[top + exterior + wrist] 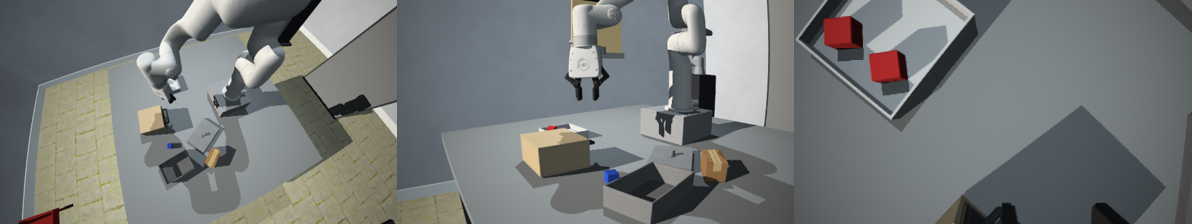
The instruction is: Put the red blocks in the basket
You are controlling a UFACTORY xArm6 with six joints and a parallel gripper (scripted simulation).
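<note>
Now: the knobbed lid 21 cm to the left of my hand, 18 cm behind it and 17 cm below it. Round my hand: white basket: 22 cm to the right, 18 cm below, 2 cm ahead; then drawer: 15 cm below, 11 cm ahead, 7 cm to the left; then light wooden cabinet: 15 cm below, 13 cm ahead, 7 cm to the left.
</note>
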